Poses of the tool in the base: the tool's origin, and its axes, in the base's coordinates. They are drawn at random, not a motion.
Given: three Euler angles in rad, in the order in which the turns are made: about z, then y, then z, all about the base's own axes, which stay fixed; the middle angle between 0 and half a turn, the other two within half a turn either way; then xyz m.
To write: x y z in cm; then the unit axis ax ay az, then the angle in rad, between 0 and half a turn. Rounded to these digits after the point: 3 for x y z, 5 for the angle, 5 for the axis.
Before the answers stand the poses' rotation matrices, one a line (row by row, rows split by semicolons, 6 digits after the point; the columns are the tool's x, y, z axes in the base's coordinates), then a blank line. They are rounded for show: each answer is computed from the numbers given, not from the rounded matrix.
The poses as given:
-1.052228 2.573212 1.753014 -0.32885 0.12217 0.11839
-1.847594 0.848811 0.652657 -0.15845 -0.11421 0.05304
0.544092 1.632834 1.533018 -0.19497 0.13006 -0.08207
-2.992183 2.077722 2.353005 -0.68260 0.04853 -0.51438
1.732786 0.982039 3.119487 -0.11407 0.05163 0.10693
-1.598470 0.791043 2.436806 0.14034 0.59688 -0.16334
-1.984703 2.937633 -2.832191 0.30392 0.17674 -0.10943
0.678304 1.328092 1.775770 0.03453 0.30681 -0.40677
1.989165 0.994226 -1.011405 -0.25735 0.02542 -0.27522
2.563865 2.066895 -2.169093 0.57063 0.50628 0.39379
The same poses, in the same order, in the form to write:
0.929844 -0.354790 -0.097540; -0.253407 -0.809670 0.529357; -0.266786 -0.467502 -0.842774
0.440700 0.671023 0.596248; -0.873911 0.168962 0.455775; 0.205093 -0.721928 0.660876
-0.519276 -0.853775 0.037697; -0.033456 0.064385 0.997364; -0.853952 0.516646 -0.061998
-0.232794 0.752393 -0.616207; 0.445471 0.645732 0.620150; 0.864501 -0.130135 -0.485492
0.067728 0.551489 -0.831428; -0.988647 0.149129 0.018382; 0.134127 0.820744 0.555328
0.662443 -0.517458 -0.541670; 0.748854 0.476424 0.460693; 0.019676 -0.710815 0.703104
-0.653928 0.731544 -0.192931; 0.752159 0.656090 -0.061674; 0.081463 -0.185445 -0.979272
-0.652427 -0.731644 -0.197576; 0.055495 -0.306128 0.950371; -0.755817 0.609083 0.240329
0.656945 -0.608691 0.444881; 0.672622 0.206612 -0.710556; 0.340592 0.766033 0.545152
0.226670 -0.838608 -0.495336; -0.637078 0.257028 -0.726683; 0.736717 0.480285 -0.475998

-32.885 12.217 11.839 -0.98097 0.16655 0.09977 2.60862
-15.845 -11.421 5.304 -0.59431 0.19739 -0.77963 1.43511
-19.497 13.006 -8.207 -0.36880 0.68405 0.62933 2.43172
-68.260 4.853 -51.438 -0.44446 -0.87715 -0.18182 2.13682
-11.407 5.163 10.693 0.40381 -0.48594 -0.77511 1.68495
14.034 59.688 -16.334 -0.64577 -0.30943 0.69803 1.13626
30.392 17.674 -10.943 -0.41022 -0.90943 0.06832 2.99015
3.453 30.681 -40.677 -0.33343 0.54539 0.76901 2.60433
-25.735 2.542 -27.522 0.75421 0.05327 0.65447 1.36499
57.063 50.628 39.379 0.69507 -0.70951 0.11606 2.08996

